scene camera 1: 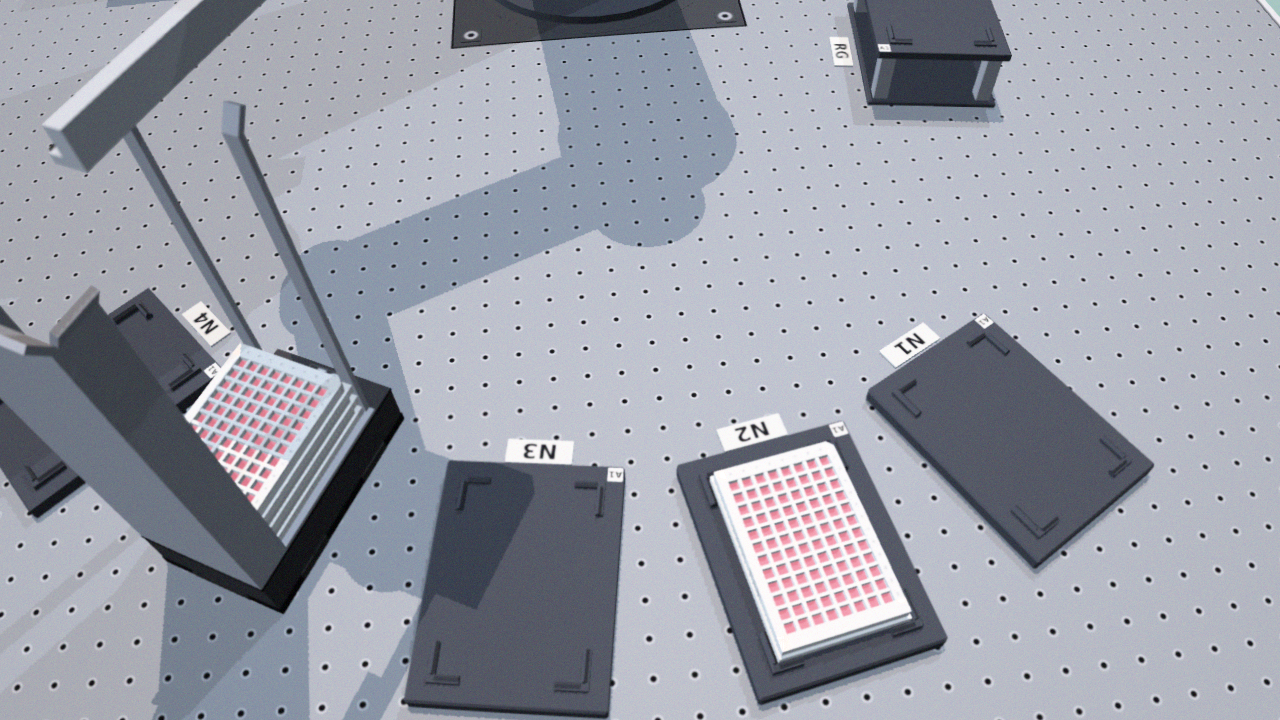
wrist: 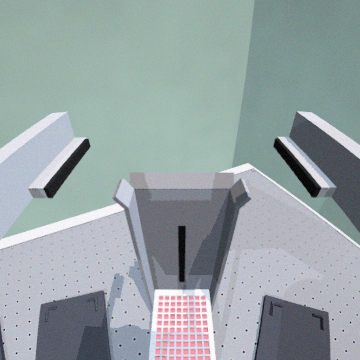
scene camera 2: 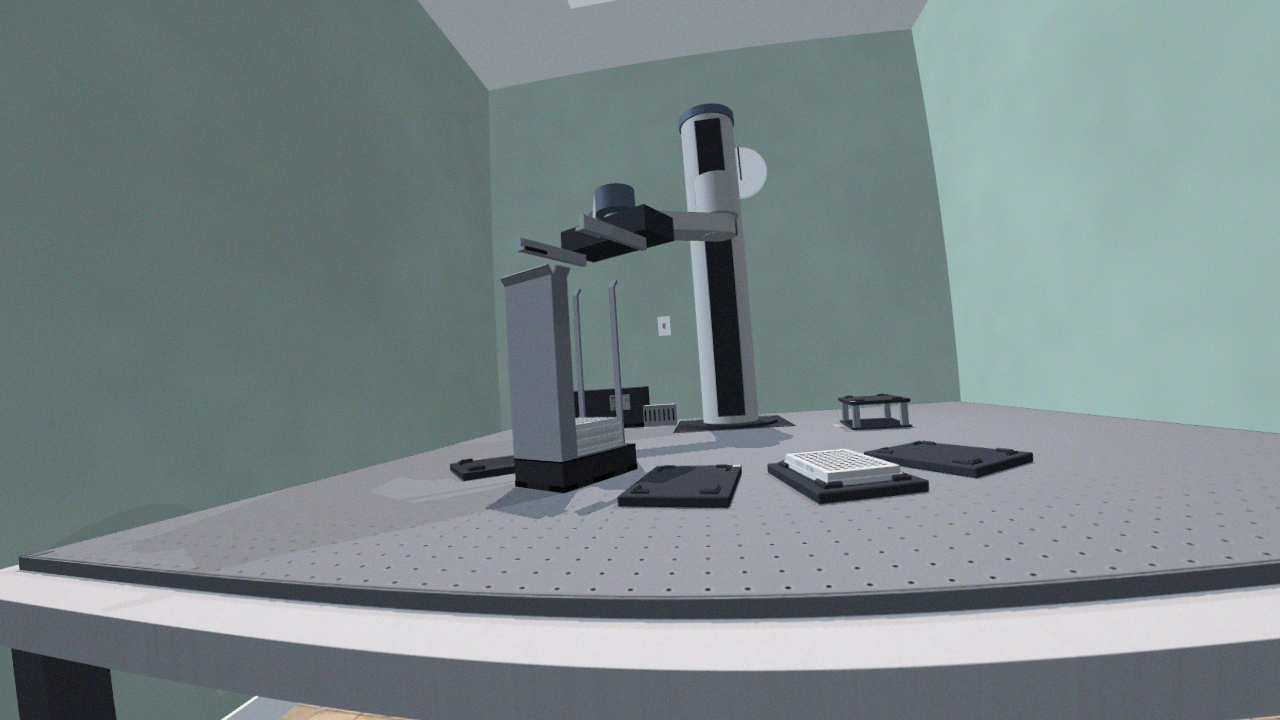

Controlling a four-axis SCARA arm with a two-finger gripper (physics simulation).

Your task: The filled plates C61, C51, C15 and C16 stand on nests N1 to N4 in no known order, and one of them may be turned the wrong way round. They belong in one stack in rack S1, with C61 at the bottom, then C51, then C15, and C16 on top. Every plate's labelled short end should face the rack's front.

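Frame: origin at the arm's base, x ahead, y left, z up, level; centimetres.
Where they show: gripper, between the fingertips: (wrist: 181, 126) (scene camera 2: 548, 233); arm's base, origin of its link: (scene camera 2: 731, 427).
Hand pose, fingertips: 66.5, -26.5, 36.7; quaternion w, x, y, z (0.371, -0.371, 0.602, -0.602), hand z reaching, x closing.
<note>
Each offset is from my fingertips to the top centre of the thing, as dx, dy, dz.
Rack S1 {-2.7, +1.4, -6.2} (scene camera 1: 134, 429) (scene camera 2: 539, 367) (wrist: 160, 225) holds a stack of several white plates with pink wells; its top plate {-2.2, +1.1, -27.2} (scene camera 1: 268, 402) (scene camera 2: 597, 434) (wrist: 182, 325) lies flat, low in the rack. The stack's labels are not readable. My gripper (scene camera 2: 565, 241) (wrist: 181, 126) is open partway and empty, above the rack's top; one finger shows at upper left in scene camera 1. Another filled plate {+5.4, +35.6, -32.8} (scene camera 1: 810, 546) (scene camera 2: 841, 465) lies on nest N2 {+5.4, +35.6, -33.7} (scene camera 1: 750, 617) (scene camera 2: 913, 484), its label unreadable. Nests N1 {-1.9, +51.6, -33.8} (scene camera 1: 1011, 438) (scene camera 2: 948, 454), N3 {+5.5, +17.6, -33.9} (scene camera 1: 528, 573) (scene camera 2: 684, 483) (wrist: 72, 325) and N4 {-12.0, -14.3, -33.7} (scene camera 1: 165, 353) (scene camera 2: 483, 467) (wrist: 295, 330) show no plate.
A raised stand (scene camera 1: 948, 26) (scene camera 2: 874, 400) marked RG is at the back right. The arm's column (scene camera 2: 723, 313) stands behind the rack. Two thin posts rise at the rack's open side, opposite its tall wall. N3 and N4 flank the rack.
</note>
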